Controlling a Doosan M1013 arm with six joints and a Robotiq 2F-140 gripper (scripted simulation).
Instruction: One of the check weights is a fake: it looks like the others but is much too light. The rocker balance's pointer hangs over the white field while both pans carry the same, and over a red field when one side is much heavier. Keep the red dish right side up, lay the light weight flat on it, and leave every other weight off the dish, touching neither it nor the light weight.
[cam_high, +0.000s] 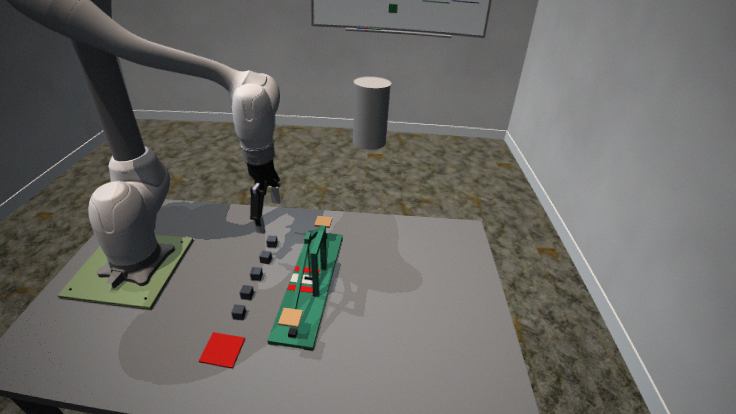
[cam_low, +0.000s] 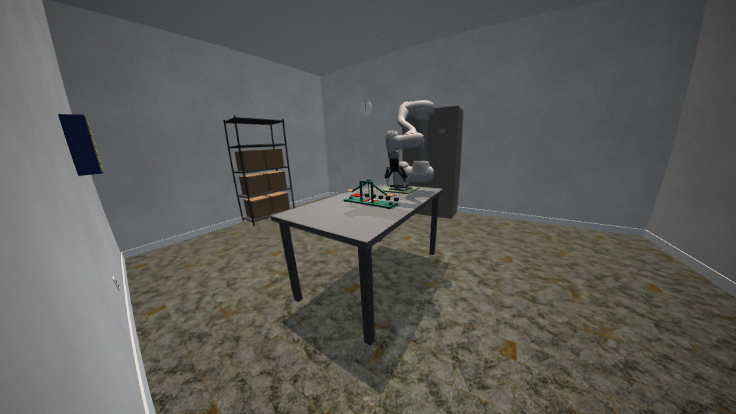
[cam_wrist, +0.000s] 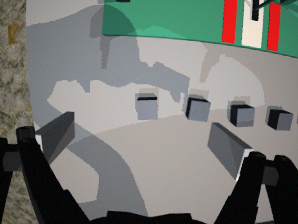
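Now: hand 110 mm above the dark weight. Also, from my hand: green rocker balance: 180 mm ahead, 140 mm to the right, 30 mm below; then red dish: 20 mm ahead, 420 mm to the right, 130 mm below.
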